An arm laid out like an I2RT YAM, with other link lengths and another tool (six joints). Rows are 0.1 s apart.
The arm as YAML. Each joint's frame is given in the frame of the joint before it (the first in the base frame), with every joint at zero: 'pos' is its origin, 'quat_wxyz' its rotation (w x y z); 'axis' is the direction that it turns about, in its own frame. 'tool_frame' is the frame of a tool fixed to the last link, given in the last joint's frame.
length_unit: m
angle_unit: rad
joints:
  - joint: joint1
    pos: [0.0, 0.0, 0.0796]
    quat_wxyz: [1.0, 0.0, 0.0, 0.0]
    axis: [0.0, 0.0, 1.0]
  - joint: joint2
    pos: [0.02, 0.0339, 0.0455]
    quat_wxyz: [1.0, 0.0, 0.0, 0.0]
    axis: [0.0, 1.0, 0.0]
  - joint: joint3
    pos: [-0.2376, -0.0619, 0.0]
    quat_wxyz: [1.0, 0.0, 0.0, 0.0]
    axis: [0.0, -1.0, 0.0]
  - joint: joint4
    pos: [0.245, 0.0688, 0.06]
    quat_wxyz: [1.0, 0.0, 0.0, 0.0]
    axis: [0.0, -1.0, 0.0]
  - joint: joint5
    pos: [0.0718, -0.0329, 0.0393]
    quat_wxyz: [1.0, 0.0, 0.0, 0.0]
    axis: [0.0, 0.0, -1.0]
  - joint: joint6
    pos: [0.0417, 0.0, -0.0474]
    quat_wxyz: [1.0, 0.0, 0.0, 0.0]
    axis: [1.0, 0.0, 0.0]
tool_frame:
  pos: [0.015, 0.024, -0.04]
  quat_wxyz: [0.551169, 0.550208, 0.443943, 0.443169]
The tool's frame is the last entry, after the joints.
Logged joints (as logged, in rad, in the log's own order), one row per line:
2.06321, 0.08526, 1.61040, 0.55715, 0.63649, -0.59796
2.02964, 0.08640, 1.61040, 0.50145, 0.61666, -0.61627
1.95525, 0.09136, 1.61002, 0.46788, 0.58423, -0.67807
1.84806, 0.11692, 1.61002, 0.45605, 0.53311, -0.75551
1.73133, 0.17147, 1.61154, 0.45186, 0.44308, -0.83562
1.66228, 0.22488, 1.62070, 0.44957, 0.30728, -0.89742
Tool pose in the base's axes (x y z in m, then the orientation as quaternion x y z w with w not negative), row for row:
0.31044, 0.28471, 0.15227, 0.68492, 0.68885, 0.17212, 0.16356
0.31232, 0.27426, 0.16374, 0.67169, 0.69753, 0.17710, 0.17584
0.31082, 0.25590, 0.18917, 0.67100, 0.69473, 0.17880, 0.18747
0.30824, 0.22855, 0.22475, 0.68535, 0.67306, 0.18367, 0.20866
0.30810, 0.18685, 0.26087, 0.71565, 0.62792, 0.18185, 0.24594
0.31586, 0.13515, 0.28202, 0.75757, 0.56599, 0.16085, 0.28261
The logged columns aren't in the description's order. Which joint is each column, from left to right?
Columns, left to right: joint2, joint5, joint3, joint6, joint1, joint4.
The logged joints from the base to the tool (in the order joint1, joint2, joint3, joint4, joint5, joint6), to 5 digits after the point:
0.63649, 2.06321, 1.61040, -0.59796, 0.08526, 0.55715
0.61666, 2.02964, 1.61040, -0.61627, 0.08640, 0.50145
0.58423, 1.95525, 1.61002, -0.67807, 0.09136, 0.46788
0.53311, 1.84806, 1.61002, -0.75551, 0.11692, 0.45605
0.44308, 1.73133, 1.61154, -0.83562, 0.17147, 0.45186
0.30728, 1.66228, 1.62070, -0.89742, 0.22488, 0.44957

